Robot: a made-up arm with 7 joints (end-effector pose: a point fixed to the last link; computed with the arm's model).
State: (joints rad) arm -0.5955 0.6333 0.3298 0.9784 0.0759 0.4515 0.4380
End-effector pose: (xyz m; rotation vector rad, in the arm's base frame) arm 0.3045 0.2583 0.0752 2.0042 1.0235 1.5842
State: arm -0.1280 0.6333 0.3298 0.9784 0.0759 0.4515 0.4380
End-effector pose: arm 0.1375 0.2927 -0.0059 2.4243 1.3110 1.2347
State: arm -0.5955 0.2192 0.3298 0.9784 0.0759 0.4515 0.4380
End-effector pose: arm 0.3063 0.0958 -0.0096 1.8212 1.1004 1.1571
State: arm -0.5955 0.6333 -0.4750 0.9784 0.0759 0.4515 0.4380
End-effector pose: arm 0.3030 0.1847 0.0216 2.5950 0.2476 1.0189
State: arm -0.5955 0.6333 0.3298 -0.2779 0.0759 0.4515 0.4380
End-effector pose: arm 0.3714 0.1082 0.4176 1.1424 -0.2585 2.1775
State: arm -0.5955 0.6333 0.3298 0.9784 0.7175 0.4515 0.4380
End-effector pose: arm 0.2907 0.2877 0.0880 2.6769 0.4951 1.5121
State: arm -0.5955 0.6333 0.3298 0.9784 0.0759 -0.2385 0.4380
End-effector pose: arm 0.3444 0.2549 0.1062 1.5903 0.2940 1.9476
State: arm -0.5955 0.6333 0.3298 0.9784 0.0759 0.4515 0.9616
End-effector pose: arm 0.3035 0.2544 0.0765 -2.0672 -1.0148 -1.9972
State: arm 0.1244 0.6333 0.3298 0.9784 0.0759 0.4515 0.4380
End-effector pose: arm 0.0359 0.3028 -0.0159 -2.5872 -1.4355 -0.9775
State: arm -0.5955 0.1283 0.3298 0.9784 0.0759 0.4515 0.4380
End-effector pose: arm 0.3032 0.0566 -0.0193 1.7765 1.1110 1.0663
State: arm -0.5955 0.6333 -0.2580 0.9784 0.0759 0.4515 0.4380
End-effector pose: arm 0.3103 0.2026 0.0378 2.4683 0.4674 1.1913
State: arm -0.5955 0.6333 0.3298 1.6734 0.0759 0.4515 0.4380
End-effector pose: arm 0.1154 0.2347 -0.0351 2.2515 1.7066 0.9370
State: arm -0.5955 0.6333 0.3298 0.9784 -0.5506 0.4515 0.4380
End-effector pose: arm 0.3253 0.2323 0.0824 1.3010 1.3732 1.5192
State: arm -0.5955 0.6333 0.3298 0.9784 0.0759 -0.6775 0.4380
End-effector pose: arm 0.3568 0.2429 0.1339 1.2634 -0.1545 2.0646
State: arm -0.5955 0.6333 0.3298 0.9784 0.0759 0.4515 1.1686
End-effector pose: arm 0.3035 0.2528 0.0765 -1.8756 -0.9045 -1.9567
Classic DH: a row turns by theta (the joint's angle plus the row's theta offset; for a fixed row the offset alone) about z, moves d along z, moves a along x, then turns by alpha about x. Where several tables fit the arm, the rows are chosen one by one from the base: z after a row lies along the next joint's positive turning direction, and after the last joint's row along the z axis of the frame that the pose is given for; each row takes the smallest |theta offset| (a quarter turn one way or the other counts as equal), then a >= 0, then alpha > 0; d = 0 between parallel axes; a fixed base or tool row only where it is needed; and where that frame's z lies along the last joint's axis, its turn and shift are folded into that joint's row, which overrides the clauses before.
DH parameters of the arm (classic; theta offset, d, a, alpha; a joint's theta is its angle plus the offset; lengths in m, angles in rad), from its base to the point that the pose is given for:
base (fixed): -0.071 0.3224 0.0242 -1.3004
joint 1: -1.3111 0.0169 0.0236 -1.5708
joint 2: 1.2915 0.0333 0.003 1.5708
joint 3: -1.5708 -0.1432 0.0007 1.5708
joint 4: -1.5708 0.021 0.0201 1.5708
joint 5: 0 0.2582 0.0007 -1.5708
joint 6: -1.5708 -0.033 0.0749 1.5708
joint 7: 0.6936 -0.0144 0.006 0.8916
tool (fixed): 0.5983 -0.007 0 0

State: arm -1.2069 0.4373 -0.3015 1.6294 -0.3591 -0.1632 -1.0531
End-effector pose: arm 0.4018 0.1322 0.0882 1.1383 0.0793 0.1450
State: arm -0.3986 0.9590 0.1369 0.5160 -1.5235 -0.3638 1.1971
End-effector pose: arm 0.3796 0.2492 0.2708 0.0242 1.3824 2.3720
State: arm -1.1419 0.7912 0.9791 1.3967 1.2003 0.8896 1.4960
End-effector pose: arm 0.2910 0.2841 0.1465 -1.5605 -0.6021 -1.2951
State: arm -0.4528 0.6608 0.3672 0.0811 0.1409 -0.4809 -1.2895
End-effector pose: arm 0.4024 0.1532 0.3423 1.5704 -1.1268 0.2248
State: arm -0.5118 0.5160 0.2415 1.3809 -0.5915 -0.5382 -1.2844
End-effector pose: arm 0.2558 0.2330 -0.0115 0.8044 0.1157 0.5759
